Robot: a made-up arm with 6 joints.
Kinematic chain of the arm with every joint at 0, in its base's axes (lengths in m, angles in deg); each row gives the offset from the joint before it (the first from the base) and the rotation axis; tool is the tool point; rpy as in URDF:
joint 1: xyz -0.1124 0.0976 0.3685 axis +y
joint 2: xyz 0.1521 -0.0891 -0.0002 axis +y
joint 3: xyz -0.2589 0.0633 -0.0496 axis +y
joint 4: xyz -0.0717 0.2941 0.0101 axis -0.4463 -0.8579 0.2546
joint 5: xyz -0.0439 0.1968 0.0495 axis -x
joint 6: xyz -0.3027 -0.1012 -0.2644 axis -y
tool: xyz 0.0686 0.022 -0.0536 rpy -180 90 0
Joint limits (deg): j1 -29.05..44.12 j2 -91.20..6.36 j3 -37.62..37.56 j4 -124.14..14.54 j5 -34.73..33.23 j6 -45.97..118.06
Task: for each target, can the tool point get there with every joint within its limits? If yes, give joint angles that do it. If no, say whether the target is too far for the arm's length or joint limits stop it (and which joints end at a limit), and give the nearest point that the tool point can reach.
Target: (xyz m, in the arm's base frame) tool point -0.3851 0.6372 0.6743
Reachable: yes | joints 21.27 -4.30 29.22 -58.38 -7.77 16.16
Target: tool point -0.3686 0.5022 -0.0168
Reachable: yes | joints -22.82 -51.72 -10.06 -105.67 14.03 -20.31
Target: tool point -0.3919 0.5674 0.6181
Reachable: yes | joints 20.49 -10.20 -28.78 -103.08 -22.39 74.60
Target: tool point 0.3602 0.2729 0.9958
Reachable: no: joint limits stop it (at a limit: joint 1, joint 2, joint 3, joint 5, joint 6) | nearest point 0.1109 0.4049 0.7488 | short by 0.375 m
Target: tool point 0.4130 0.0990 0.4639
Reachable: no: joint limits stop it (at a limit: joint 1, joint 2, joint 3, joint 4, joint 5) | nearest point 0.5681 0.2735 0.3338 | short by 0.267 m
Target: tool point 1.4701 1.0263 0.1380
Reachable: no: too far | nearest point 0.6955 0.6752 0.2020 | short by 0.853 m
